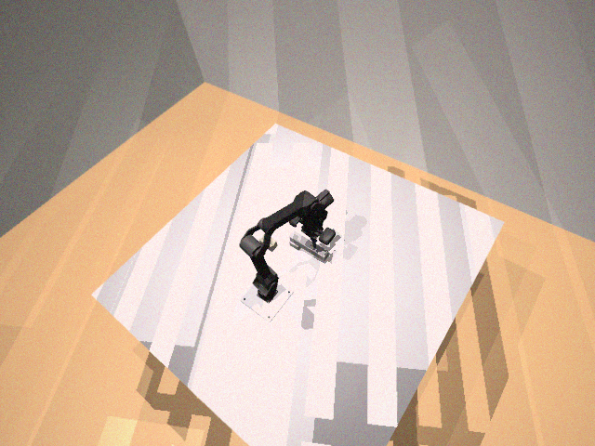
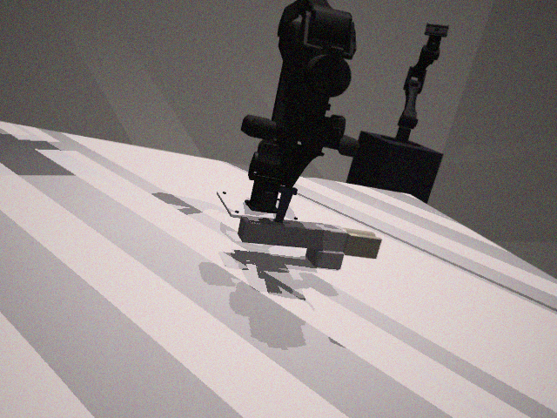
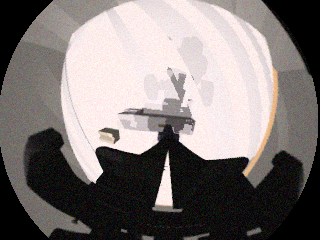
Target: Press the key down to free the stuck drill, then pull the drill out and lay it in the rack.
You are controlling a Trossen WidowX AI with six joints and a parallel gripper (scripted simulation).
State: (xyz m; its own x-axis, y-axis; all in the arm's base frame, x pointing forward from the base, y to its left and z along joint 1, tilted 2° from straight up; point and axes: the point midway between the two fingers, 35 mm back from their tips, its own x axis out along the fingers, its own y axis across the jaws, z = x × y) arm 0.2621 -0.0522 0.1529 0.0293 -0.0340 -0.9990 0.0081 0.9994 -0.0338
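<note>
Now: gripper tip 3 cm above the dark blue key. The rest, counted from my gripper tip: grey block (4 cm to the left, 9 cm below); then drill (6 cm to the left, 8 cm below); then rack (8 cm behind, 20 cm to the left, 11 cm below).
</note>
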